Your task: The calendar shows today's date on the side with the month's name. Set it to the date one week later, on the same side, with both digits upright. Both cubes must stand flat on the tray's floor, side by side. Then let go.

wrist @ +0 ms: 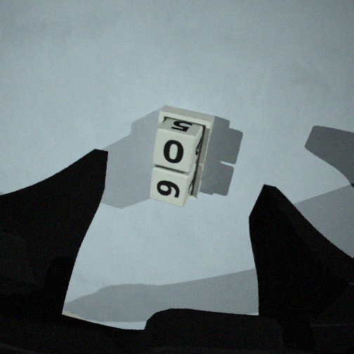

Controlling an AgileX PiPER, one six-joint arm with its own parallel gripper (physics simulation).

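The calendar's tray is pale, near the middle of the wrist view, with two white cubes in a row. The upper cube shows a black 0 on the face towards the camera, and a 5 on its narrow far face. The lower cube shows a 6 or 9 turned sideways. The faces on their right carry black marks, too slanted to read. The tray's floor is mostly hidden behind the cubes. My gripper is open, its dark fingers to the left and right of the calendar in view, apart from the cubes.
The calendar stands on a pale blue-grey surface. Shadows lie on both sides of it, and more shadows lie at the right edge and across the lower part. A thin pale edge shows at the lower left, beside the gripper's dark body.
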